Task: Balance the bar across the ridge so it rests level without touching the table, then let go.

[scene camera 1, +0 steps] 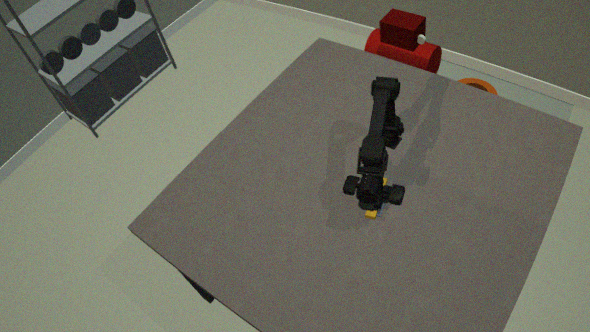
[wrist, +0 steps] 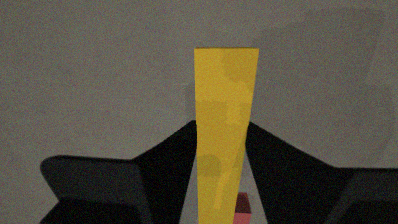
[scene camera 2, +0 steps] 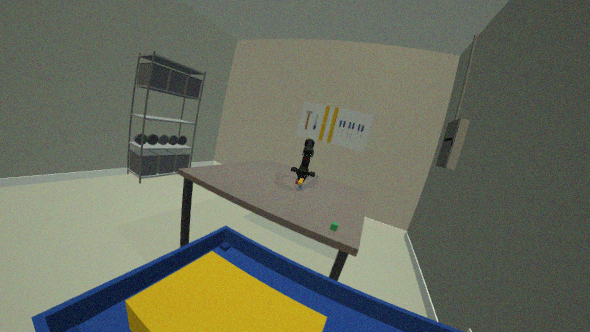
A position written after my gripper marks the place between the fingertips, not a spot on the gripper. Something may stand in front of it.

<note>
In view: my gripper [scene camera 1: 374,204].
My gripper also shows in the wrist view [wrist: 220,126].
</note>
